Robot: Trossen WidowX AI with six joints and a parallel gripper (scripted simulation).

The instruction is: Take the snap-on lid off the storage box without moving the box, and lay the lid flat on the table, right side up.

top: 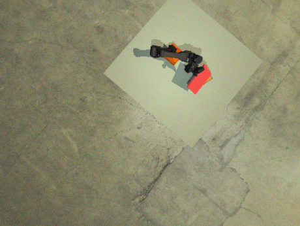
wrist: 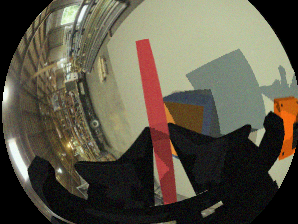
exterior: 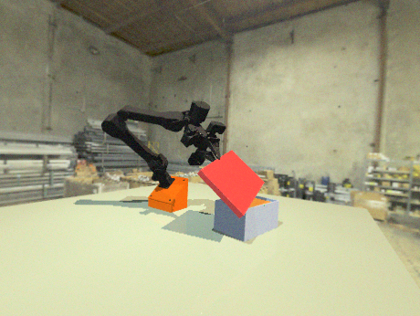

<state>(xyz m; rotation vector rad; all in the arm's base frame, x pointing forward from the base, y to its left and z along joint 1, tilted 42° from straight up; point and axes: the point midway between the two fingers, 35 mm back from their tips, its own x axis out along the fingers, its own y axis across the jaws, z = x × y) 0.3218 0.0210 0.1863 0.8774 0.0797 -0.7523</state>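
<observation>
Right now the red lid is 60 mm ahead of my gripper tip, 20 mm to the left of it and 50 mm below it. The rest, counted from my gripper tip: storage box 80 mm ahead, 100 mm to the left, 180 mm below.
</observation>
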